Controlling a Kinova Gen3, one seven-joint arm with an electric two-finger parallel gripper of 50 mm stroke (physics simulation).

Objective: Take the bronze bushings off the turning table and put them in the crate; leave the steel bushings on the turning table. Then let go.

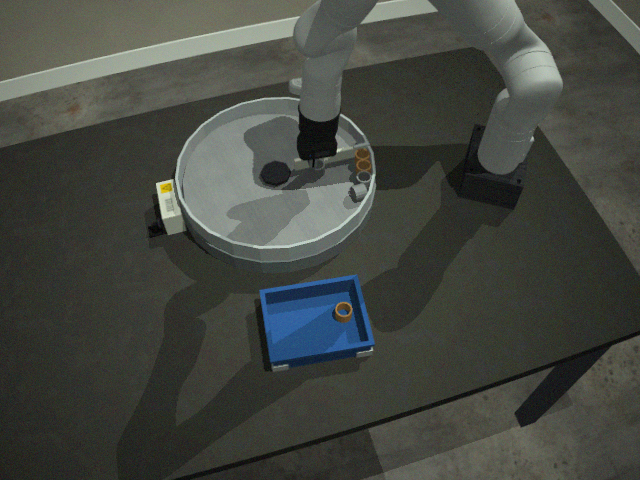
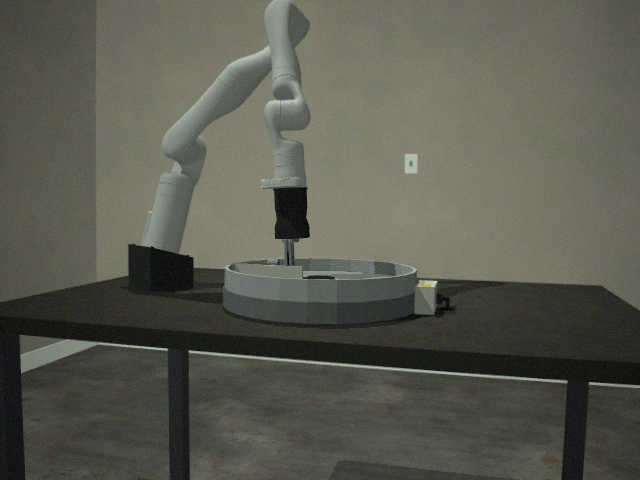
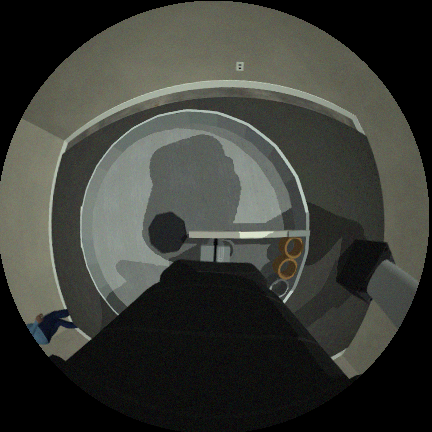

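Where they show: gripper, fingertip midpoint: (image 1: 312,163) (image 2: 290,267) (image 3: 214,245); arm's base, link origin: (image 1: 498,155) (image 2: 161,250) (image 3: 378,277).
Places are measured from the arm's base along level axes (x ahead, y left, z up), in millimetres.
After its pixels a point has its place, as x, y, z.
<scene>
The round grey turning table (image 1: 217,180) {591, -122, -42} (image 2: 320,290) {524, -306, -32} (image 3: 120,185) {577, -185, -42} carries two upright bronze bushings, one (image 1: 362,158) {282, -78, -16} (image 3: 285,248) {292, -89, -16} by the fence's outer end and one (image 1: 363,169) (image 3: 279,270) beside it. An upright steel bushing (image 1: 363,181) (image 3: 273,287) follows along the rim, then a steel bushing (image 1: 357,192) {321, 11, -12} on its side. Another steel bushing (image 1: 321,166) {369, -92, -32} (image 3: 231,249) {367, -84, -35} is close beside the fingers, partly hidden. My gripper (image 1: 312,163) {389, -92, -16} (image 2: 289,263) {389, -92, -16} (image 3: 214,245) {389, -92, -16} is shut and empty, low inside the rim near the fence. One bronze bushing (image 1: 342,318) {420, 247, -72} stands in the blue crate (image 1: 289,335) {523, 247, -90}.
A pale fence (image 1: 343,153) {316, -105, -20} (image 2: 268,271) {345, -113, -26} (image 3: 215,234) {389, -107, -12} runs from near the dark hub (image 1: 275,173) {468, -101, -34} (image 3: 167,232) {463, -104, -34} to the rim. A white box (image 1: 170,211) {699, -61, -37} (image 2: 425,298) {703, -147, -61} with a yellow label adjoins the turning table, opposite the arm's base (image 1: 491,188) {31, 51, -43} (image 2: 160,271) {36, -63, -46}.
</scene>
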